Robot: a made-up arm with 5 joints.
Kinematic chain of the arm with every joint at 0, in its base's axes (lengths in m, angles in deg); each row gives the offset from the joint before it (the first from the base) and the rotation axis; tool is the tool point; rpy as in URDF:
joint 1: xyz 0 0 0.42 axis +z
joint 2: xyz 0 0 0 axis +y
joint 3: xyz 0.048 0 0.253 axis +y
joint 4: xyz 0.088 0 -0.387 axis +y
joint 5: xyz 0.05 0 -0.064 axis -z
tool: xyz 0 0 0 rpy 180 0 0
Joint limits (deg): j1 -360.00..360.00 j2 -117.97..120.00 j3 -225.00..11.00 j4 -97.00..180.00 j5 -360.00..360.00
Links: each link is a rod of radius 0.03 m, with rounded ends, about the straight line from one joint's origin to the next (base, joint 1, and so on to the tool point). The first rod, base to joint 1, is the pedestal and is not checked.
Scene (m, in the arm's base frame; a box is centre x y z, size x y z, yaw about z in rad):
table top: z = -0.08
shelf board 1: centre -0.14 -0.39 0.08 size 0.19 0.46 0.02 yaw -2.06
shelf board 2: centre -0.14 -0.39 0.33 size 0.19 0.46 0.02 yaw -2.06
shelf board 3: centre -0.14 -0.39 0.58 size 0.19 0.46 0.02 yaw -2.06
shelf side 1: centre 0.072 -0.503 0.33 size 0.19 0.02 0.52 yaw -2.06
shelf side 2: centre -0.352 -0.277 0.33 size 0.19 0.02 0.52 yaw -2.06
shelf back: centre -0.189 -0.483 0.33 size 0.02 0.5 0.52 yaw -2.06
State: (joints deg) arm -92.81 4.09 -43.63 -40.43 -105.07
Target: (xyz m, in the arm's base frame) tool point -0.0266 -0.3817 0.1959
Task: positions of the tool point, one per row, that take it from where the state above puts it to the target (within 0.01 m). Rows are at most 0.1 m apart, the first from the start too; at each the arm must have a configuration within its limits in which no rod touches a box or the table.
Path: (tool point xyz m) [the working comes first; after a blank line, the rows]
Joints at the target: -93.99 36.05 -40.30 -32.75 -105.07
Straight joint move there: touches shelf board 2.

1: 0.0281 -0.3904 0.4755
2: 0.0631 -0.3232 0.4755
3: 0.0826 -0.2546 0.4646
4: 0.0769 -0.2819 0.4066
5: 0.0657 -0.2953 0.3398
6: 0.0504 -0.2917 0.2681
7: 0.0334 -0.2689 0.1959
8: 0.0089 -0.3277 0.1943
9: -0.0266 -0.3817 0.1959

